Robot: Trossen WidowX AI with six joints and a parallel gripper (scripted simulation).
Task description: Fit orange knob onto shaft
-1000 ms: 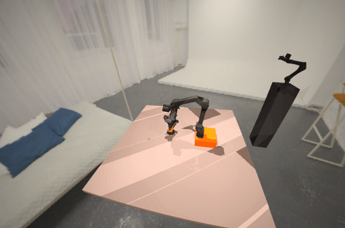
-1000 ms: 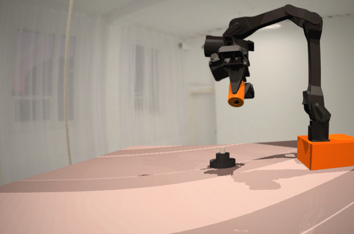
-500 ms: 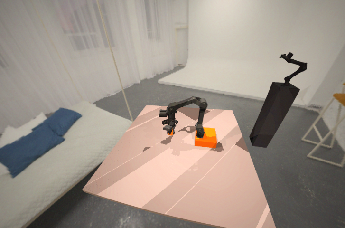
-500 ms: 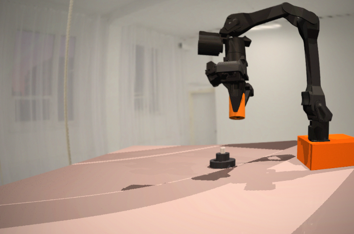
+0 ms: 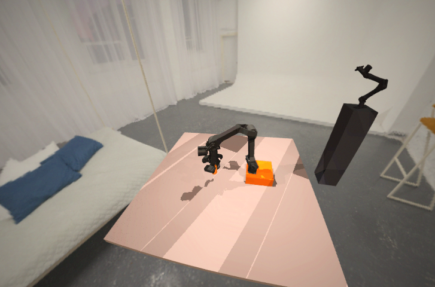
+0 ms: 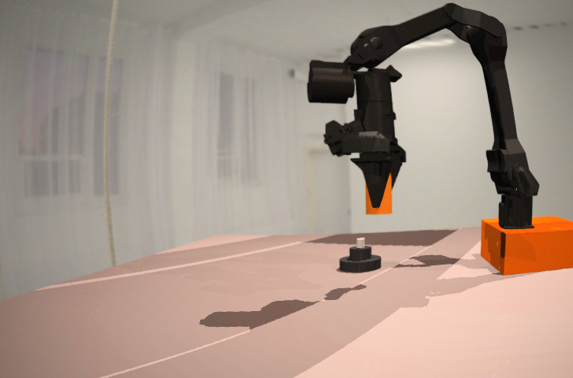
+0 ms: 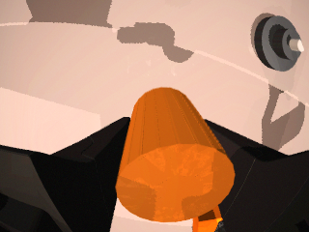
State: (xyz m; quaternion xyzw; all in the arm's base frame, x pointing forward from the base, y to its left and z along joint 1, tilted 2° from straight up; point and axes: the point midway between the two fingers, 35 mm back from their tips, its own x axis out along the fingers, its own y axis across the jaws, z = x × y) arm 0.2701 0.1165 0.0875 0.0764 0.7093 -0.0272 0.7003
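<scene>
My gripper tip is now 18 cm to the left of the dark round pedestal, 10 cm above it and 5 cm short of it. From my gripper tip the other things lie so: orange knob 3 cm above.
</scene>
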